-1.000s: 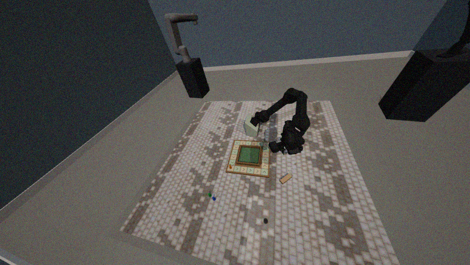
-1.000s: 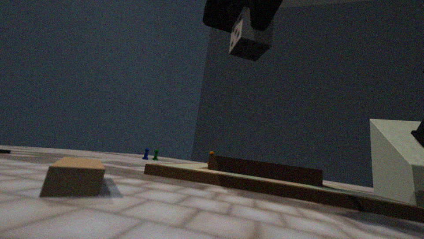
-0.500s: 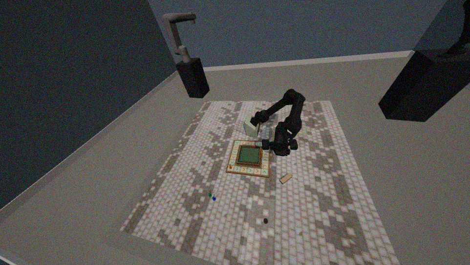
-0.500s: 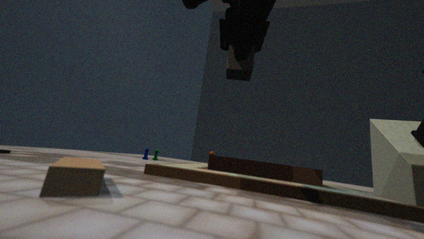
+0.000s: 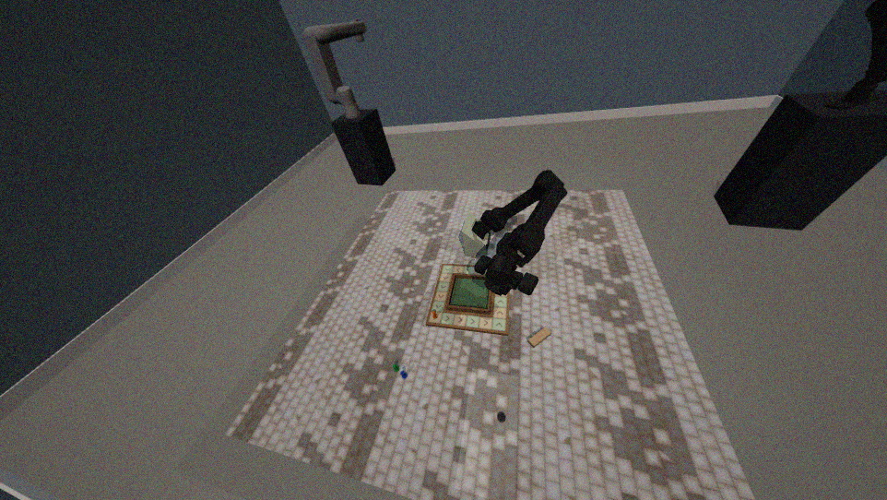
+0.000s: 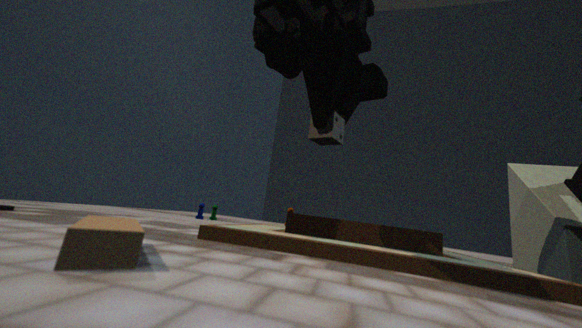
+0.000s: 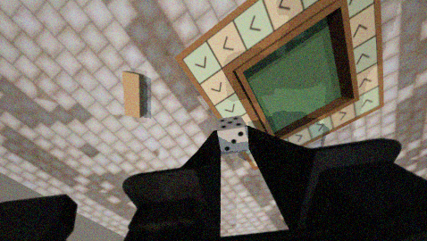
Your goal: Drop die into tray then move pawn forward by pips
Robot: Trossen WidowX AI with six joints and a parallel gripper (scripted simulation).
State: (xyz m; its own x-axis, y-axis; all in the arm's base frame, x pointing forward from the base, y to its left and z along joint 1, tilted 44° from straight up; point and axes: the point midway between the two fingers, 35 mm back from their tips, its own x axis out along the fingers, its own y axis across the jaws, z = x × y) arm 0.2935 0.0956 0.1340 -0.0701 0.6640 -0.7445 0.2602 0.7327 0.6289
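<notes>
My gripper tip is 22 cm to the left of the orange pawn, 10 cm short of it and 9 cm above it. From my gripper tip the other things lie so: small wooden block (13 cm to the left, 11 cm below, 8 cm ahead); white die (right at my gripper tip); green dice tray (13 cm to the right, 11 cm below, 2 cm behind).
</notes>
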